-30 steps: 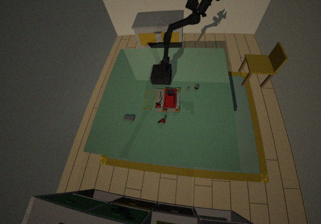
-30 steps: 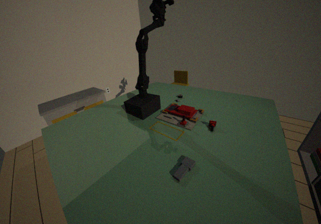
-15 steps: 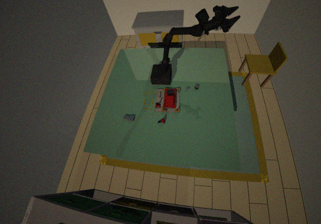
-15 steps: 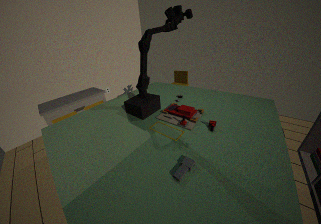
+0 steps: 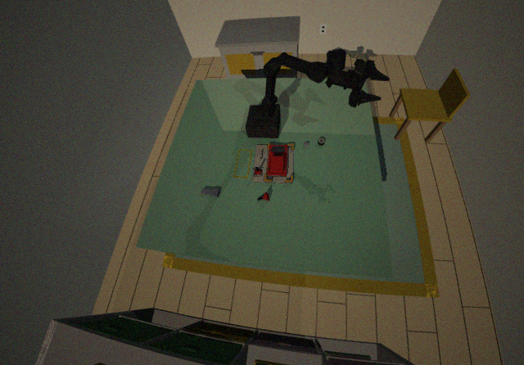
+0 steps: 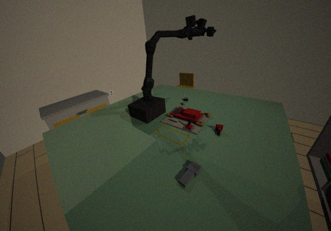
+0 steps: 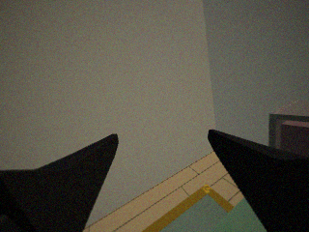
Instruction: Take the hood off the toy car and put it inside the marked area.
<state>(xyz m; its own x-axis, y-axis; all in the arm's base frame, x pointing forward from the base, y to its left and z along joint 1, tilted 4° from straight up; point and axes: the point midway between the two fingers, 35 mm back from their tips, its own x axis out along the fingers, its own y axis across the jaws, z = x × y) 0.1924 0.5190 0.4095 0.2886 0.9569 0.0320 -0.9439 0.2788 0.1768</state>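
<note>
Right now the red hood is 510 mm below my gripper tip, 400 mm to the right of it and 110 mm ahead of it. Round my gripper tip: wheel: 540 mm below, 190 mm to the right, 120 mm behind.
</note>
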